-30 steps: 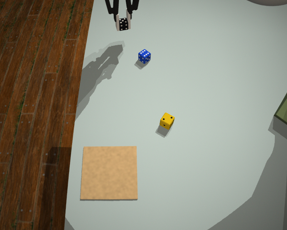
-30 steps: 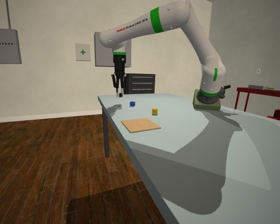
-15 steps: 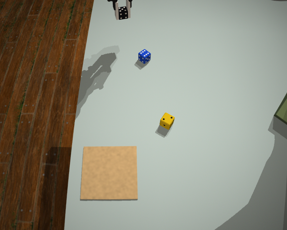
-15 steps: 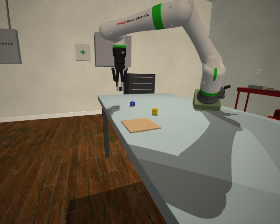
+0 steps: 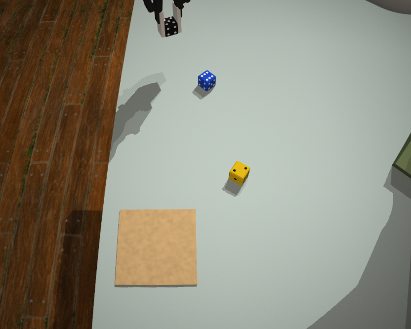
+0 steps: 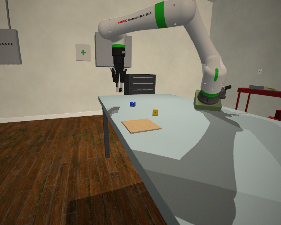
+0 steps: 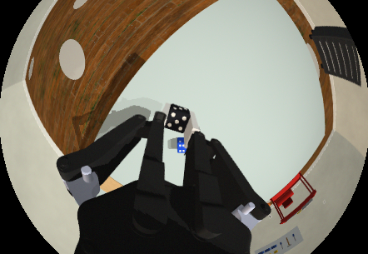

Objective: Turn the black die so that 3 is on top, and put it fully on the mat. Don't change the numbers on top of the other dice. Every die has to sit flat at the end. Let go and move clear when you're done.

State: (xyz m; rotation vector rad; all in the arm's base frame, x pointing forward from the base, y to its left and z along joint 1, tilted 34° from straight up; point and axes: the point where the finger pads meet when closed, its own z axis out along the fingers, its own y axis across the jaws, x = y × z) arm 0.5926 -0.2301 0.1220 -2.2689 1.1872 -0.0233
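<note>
Now: hand 43 cm to the right of the tan mat, 13 cm above it and 11 cm past it. Round my hand: black die 2 cm below; yellow die 26 cm to the left, 22 cm behind, 12 cm below; blue die 12 cm below, 10 cm behind, 4 cm to the left.
</note>
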